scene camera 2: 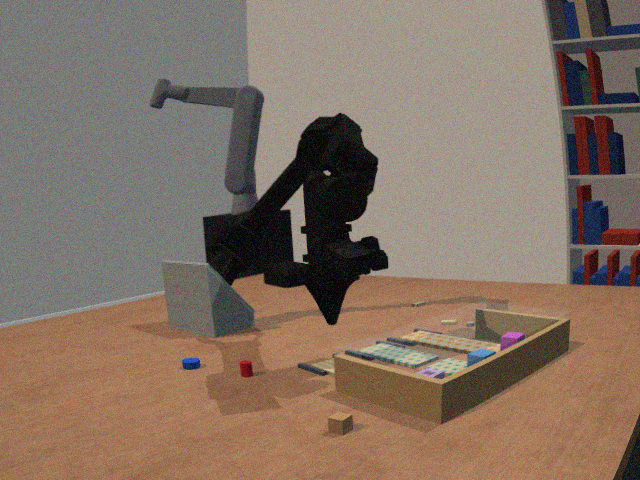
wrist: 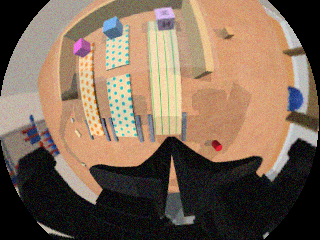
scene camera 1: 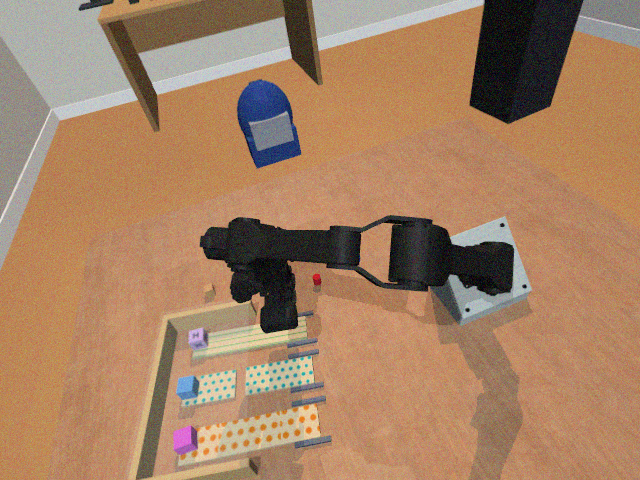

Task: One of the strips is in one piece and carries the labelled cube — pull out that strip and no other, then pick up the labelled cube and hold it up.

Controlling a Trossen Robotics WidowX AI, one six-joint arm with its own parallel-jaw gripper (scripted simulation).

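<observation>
My gripper is visible in scene camera 1 (287,311), in scene camera 2 and in the wrist view. On my gripper, (scene camera 2: 328,290) and (wrist: 212,163) are the same spot.
</observation>
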